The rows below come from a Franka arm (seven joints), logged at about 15 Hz.
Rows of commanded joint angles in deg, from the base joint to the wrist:
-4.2, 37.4, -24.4, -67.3, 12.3, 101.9, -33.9
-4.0, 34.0, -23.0, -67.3, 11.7, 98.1, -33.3
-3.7, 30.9, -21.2, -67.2, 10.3, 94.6, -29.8
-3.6, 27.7, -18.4, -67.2, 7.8, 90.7, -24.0
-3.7, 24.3, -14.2, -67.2, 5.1, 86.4, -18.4
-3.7, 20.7, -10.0, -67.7, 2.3, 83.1, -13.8
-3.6, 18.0, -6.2, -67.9, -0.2, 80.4, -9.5
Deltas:
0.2, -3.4, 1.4, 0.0, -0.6, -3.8, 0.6
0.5, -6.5, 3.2, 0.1, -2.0, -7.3, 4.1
0.6, -9.7, 6.0, 0.1, -4.5, -11.2, 9.9
0.5, -13.1, 10.2, 0.1, -7.2, -15.5, 15.5
0.5, -16.7, 14.4, -0.4, -10.0, -18.8, 20.1
0.6, -19.4, 18.2, -0.6, -12.5, -21.5, 24.4

